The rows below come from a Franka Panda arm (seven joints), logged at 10 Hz.
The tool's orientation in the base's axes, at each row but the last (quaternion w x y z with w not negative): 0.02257, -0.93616, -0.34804, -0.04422; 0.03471, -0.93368, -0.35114, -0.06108; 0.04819, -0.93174, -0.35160, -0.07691; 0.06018, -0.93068, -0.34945, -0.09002; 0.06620, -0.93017, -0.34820, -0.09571; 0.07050, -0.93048, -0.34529, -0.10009; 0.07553, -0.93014, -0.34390, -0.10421
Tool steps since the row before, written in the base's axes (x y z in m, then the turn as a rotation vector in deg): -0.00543, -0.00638, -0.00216, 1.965, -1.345, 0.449; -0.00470, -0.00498, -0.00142, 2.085, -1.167, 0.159; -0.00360, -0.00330, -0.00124, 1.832, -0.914, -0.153; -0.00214, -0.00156, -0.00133, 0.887, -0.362, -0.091; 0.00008, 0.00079, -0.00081, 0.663, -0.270, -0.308; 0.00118, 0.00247, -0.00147, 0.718, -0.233, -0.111; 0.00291, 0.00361, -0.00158, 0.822, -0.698, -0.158
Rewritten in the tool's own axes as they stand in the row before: -0.00845, 0.00130, 0.00132, 0.652, 2.297, -0.413; -0.00695, 0.00067, 0.00045, 0.817, 2.249, -0.096; -0.00502, 0.00013, 0.00035, 0.738, 1.903, 0.219; -0.00286, -0.00018, 0.00076, 0.405, 0.862, 0.137; 0.00038, -0.00049, 0.00095, 0.250, 0.657, 0.336; 0.00208, -0.00099, 0.00208, 0.360, 0.654, 0.160; 0.00402, -0.00070, 0.00271, 0.135, 1.075, 0.121
